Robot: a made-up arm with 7 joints. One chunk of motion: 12 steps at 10 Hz.
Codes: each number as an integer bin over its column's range. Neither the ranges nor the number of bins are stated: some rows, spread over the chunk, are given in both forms.
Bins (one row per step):
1: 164 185 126 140 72 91 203
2: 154 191 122 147 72 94 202
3: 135 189 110 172 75 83 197
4: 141 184 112 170 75 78 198
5: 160 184 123 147 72 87 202
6: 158 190 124 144 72 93 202
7: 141 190 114 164 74 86 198
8: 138 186 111 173 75 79 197
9: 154 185 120 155 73 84 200
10: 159 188 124 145 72 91 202
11: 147 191 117 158 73 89 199
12: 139 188 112 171 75 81 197
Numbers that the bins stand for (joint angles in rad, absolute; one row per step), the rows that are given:
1: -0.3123 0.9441 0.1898 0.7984 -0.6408 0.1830 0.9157
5: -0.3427 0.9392 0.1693 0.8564 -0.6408 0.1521 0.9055
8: -0.5101 0.9491 0.0874 1.0715 -0.6129 0.0903 0.8541
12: -0.5025 0.9589 0.0942 1.0549 -0.6129 0.1058 0.8541
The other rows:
2: -0.3884 0.9738 0.1625 0.8564 -0.6408 0.2062 0.9055
3: -0.5329 0.9639 0.0806 1.0632 -0.6129 0.1212 0.8541
4: -0.4873 0.9392 0.0942 1.0467 -0.6129 0.0826 0.8644
6: -0.3580 0.9688 0.1761 0.8315 -0.6408 0.1985 0.9055
7: -0.4873 0.9688 0.1079 0.9970 -0.6222 0.1444 0.8644
9: -0.3884 0.9441 0.1488 0.9225 -0.6315 0.1289 0.8849
10: -0.3504 0.9589 0.1761 0.8398 -0.6408 0.1830 0.9055
11: -0.4416 0.9738 0.1284 0.9474 -0.6315 0.1676 0.8746

